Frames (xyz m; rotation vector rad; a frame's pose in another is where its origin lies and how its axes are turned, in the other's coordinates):
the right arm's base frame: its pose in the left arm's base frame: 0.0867 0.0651 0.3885 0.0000 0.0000 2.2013
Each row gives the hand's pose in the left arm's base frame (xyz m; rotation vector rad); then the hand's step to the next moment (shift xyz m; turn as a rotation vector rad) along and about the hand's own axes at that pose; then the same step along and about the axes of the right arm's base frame.
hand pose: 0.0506 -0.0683 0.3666 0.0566 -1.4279 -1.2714
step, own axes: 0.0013 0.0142 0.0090 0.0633 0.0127 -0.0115
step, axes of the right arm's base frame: 0.0077 -0.0075 0.0130 -0.0322 0.0299 0.0487
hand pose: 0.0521 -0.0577 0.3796 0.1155 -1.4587 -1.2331
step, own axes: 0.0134 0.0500 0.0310 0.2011 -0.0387 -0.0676
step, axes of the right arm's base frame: 0.0262 -0.0178 0.0514 -0.1340 0.1420 0.0915
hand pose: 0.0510 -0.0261 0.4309 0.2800 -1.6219 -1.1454
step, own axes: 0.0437 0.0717 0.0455 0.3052 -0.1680 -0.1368
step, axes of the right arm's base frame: 0.0427 0.0061 0.0852 -0.2570 0.2671 0.0519
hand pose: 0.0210 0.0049 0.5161 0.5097 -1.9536 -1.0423
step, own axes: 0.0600 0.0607 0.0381 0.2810 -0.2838 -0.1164
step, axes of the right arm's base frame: 0.0476 0.0435 0.0677 -0.2853 0.2965 -0.0610
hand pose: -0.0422 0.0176 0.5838 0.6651 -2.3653 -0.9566
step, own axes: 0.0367 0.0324 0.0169 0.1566 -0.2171 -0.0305
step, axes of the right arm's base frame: 0.0326 0.0332 0.0227 -0.1720 0.1823 -0.0987
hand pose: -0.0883 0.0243 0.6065 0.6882 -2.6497 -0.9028
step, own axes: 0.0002 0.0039 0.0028 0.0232 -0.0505 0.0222
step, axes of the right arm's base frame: 0.0048 -0.0003 0.0003 -0.0227 0.0296 -0.0468
